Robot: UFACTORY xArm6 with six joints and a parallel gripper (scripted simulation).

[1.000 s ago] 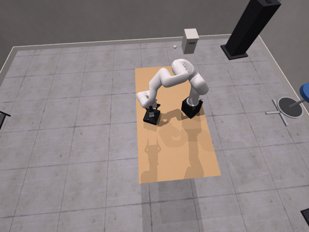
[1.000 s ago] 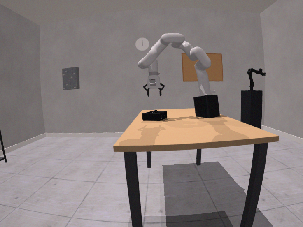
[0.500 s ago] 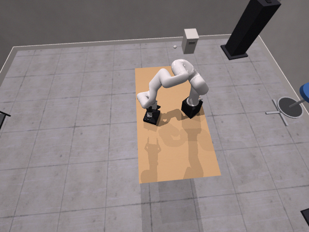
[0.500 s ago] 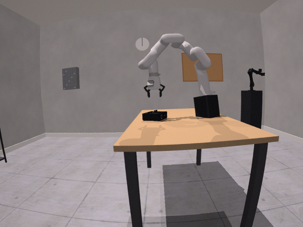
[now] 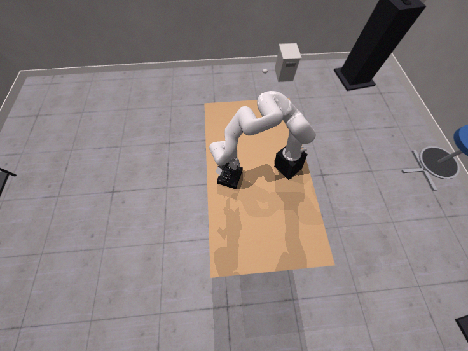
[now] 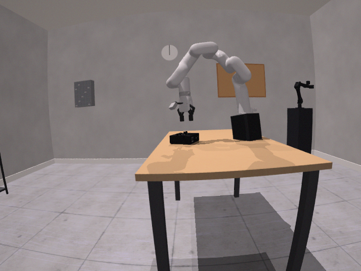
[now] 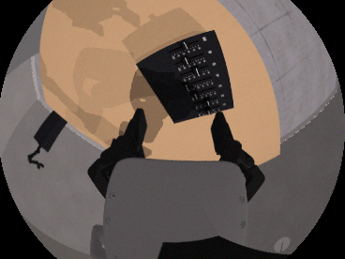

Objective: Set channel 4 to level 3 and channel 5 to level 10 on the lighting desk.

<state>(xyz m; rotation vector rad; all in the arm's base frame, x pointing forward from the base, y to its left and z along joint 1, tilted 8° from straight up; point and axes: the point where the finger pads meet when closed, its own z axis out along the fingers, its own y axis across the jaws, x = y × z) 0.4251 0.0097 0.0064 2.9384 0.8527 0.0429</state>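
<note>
My hand is 1 cm short of the fader cap and 9 cm above it.
</note>
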